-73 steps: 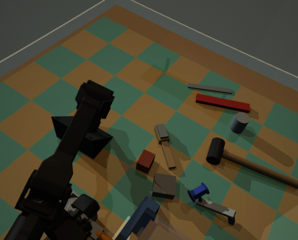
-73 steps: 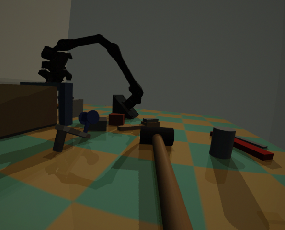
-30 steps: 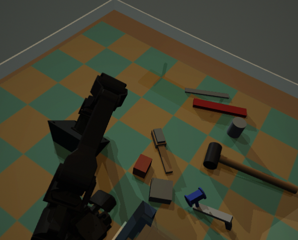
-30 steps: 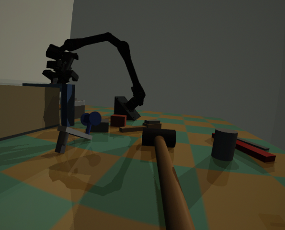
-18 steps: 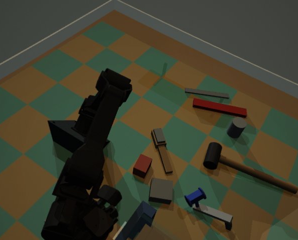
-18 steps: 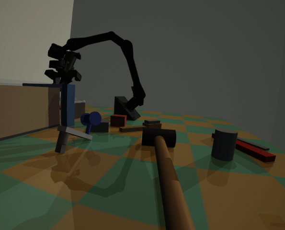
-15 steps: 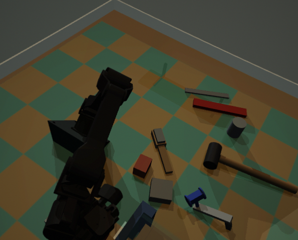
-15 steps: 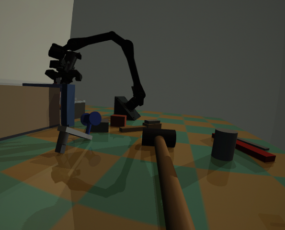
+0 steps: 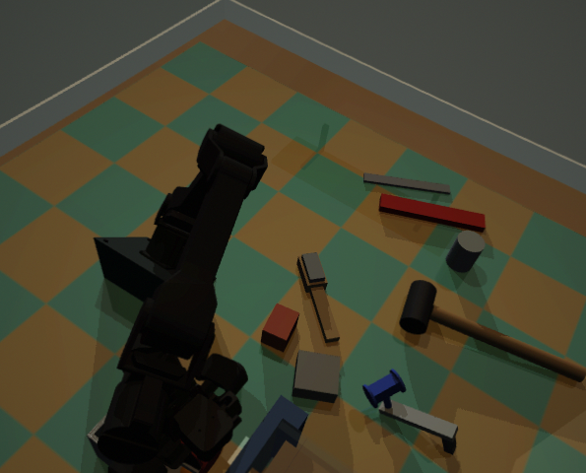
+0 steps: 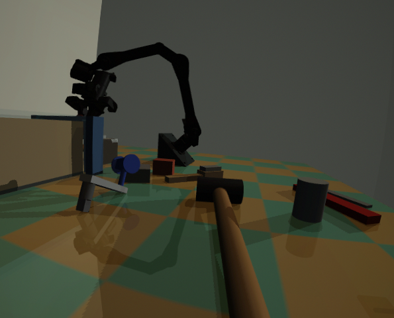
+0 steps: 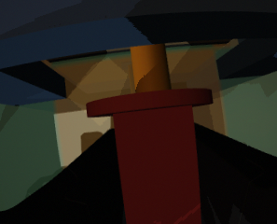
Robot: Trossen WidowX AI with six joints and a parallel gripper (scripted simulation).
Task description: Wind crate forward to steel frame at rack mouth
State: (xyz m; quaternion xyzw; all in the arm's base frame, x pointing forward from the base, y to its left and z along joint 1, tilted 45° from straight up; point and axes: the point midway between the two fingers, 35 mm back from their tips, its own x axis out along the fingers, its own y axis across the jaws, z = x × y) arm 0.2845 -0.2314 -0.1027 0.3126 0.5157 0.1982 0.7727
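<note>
Right now my gripper tip is 5 cm past the red-knobbed winch handle and 3 cm above it. Round my gripper tip: red cylindrical grip 2 cm behind; then grey block 4 cm ahead, 24 cm to the left, 12 cm below; then boxy winch 13 cm behind, 2 cm to the right, 10 cm below.
</note>
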